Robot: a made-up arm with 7 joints.
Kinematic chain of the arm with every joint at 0, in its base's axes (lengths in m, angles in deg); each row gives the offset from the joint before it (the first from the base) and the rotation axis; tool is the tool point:
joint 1: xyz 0 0 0 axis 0 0.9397 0.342
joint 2: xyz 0 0 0 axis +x
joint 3: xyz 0 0 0 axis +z
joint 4: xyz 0.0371 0 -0.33 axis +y
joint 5: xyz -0.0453 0 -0.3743 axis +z
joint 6: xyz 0 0 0 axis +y
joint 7: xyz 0 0 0 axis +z
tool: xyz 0 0 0
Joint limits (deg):
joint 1: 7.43..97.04
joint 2: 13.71..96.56
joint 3: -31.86..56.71
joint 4: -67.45..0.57
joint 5: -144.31..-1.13
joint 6: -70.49..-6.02
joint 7: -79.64..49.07
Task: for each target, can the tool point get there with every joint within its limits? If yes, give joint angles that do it. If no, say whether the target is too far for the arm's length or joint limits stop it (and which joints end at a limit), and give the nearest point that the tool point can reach.
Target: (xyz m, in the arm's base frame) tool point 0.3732 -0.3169 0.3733
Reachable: no: joint limits stop it (at a limit: joint 1, joint 2, joint 4) | nearest point 0.2281 0.4873 0.3311 | short by 0.818 m
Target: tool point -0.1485 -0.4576 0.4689
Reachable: no: joint limits stop it (at a limit: joint 1, joint 2, joint 4) | nearest point -0.6925 -0.1098 0.0628 | short by 0.763 m
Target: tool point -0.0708 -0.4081 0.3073
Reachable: no: joint limits stop it (at a limit: joint 1, joint 2, joint 4) | nearest point -0.6924 -0.1111 0.0614 | short by 0.731 m
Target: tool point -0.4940 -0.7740 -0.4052
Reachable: no: too far | nearest point -0.5255 -0.1485 -0.3178 | short by 0.632 m
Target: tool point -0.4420 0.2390 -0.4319
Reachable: yes | joints 69.54 37.25 -18.29 -55.16 -76.99 -30.65 -21.62
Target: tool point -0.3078 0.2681 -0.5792
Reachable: yes | joints 29.25 22.34 30.62 -8.71 -117.75 -54.77 -52.29
